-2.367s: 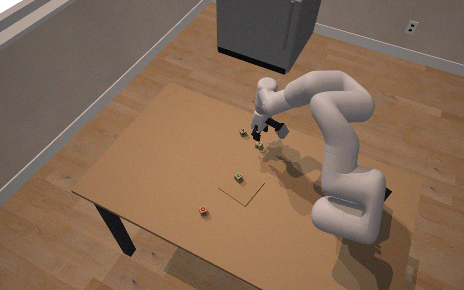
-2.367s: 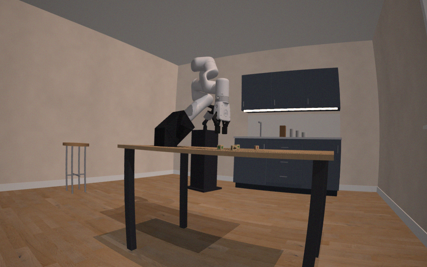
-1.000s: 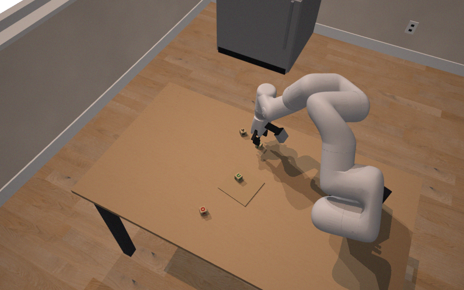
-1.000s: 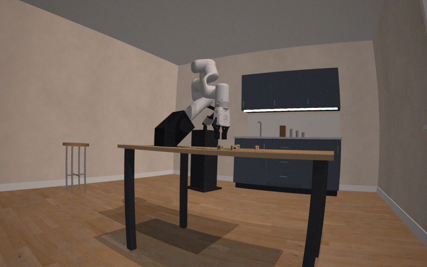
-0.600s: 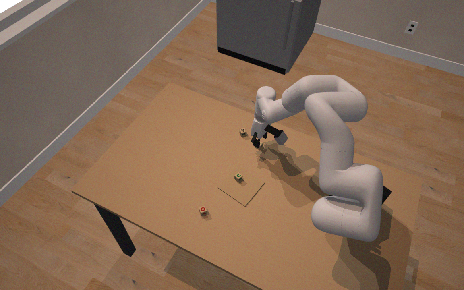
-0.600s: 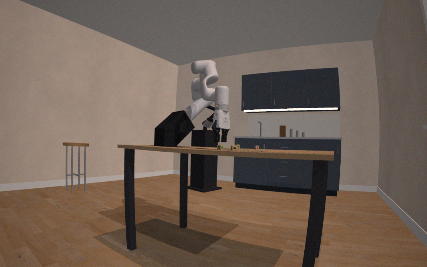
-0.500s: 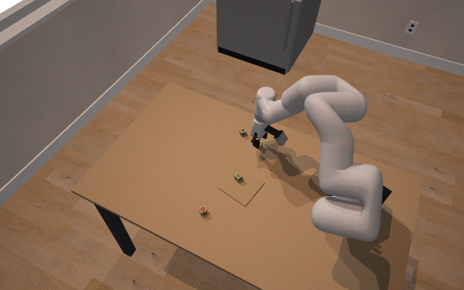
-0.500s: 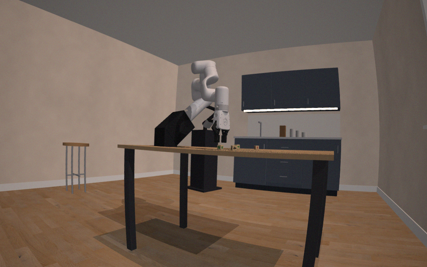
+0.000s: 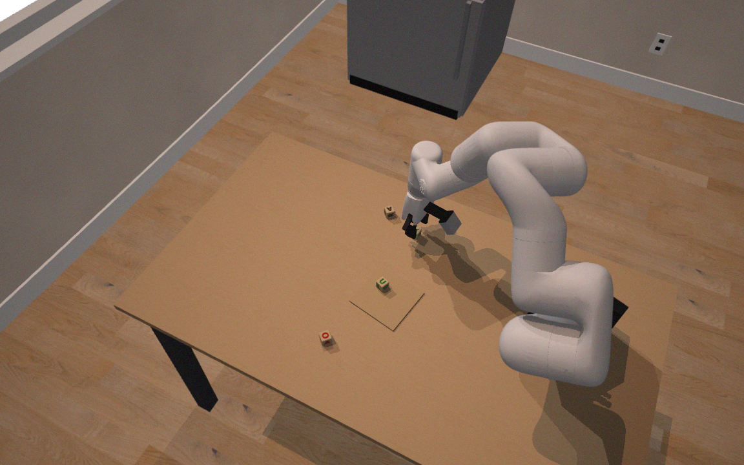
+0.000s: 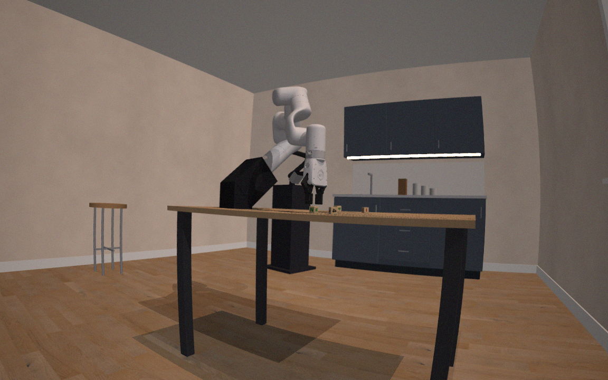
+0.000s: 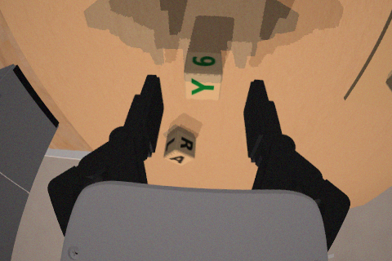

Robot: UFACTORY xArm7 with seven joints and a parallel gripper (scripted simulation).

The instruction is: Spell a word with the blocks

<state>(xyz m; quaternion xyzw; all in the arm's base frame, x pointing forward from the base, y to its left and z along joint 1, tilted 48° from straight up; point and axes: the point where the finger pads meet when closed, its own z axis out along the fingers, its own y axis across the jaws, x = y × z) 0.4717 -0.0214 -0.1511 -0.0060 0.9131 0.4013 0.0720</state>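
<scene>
Right now my hand is 4 cm above the Y block. Also, from my hand: mat: 21 cm to the left, 6 cm behind, 5 cm below; O block: 40 cm to the left, 4 cm below, 1 cm behind; U block: 19 cm to the left, 3 cm below, 3 cm behind.
</scene>
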